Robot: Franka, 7 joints.
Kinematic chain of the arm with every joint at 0, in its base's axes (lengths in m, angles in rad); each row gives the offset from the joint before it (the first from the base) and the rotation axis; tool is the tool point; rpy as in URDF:
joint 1: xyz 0 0 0.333 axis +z
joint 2: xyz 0 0 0 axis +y
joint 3: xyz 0 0 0.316 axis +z
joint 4: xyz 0.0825 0 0 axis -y
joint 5: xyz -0.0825 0 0.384 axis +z
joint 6: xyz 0 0 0 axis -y
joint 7: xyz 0.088 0 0 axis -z
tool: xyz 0 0 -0.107 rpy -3.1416 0 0
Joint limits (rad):
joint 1: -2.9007..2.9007
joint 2: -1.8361..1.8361
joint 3: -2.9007..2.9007
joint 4: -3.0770..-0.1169
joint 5: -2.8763..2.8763
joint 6: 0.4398..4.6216
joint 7: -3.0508..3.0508
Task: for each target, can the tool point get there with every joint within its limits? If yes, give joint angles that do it. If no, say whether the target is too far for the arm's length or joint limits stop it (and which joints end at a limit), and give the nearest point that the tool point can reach.
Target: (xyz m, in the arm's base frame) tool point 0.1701 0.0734 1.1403
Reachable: yes | joints 2.4357 -0.1617 -0.7640 -0.4036 1.0532 3.2490 2.3339
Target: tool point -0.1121 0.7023 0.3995
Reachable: yes | joints 1.5507 1.1918 -0.0548 -0.5338 -1.5157 4.1722 1.4100
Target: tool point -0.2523 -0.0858 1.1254
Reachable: yes | joints 0.3564 -0.8192 0.1362 -0.8727 -2.2639 2.0030 -1.1906
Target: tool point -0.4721 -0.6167 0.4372
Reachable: yes | joints 0.2003 -1.2515 -1.7627 -1.0727 0.2702 2.0630 0.2392
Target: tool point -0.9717 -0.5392 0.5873
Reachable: no: too far | nearest point -0.7312 -0.4058 0.5244 | short by 0.282 m
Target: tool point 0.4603 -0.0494 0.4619
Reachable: yes | joints 1.2840 -0.2096 -1.5425 -2.0562 0.8099 1.2140 0.6920
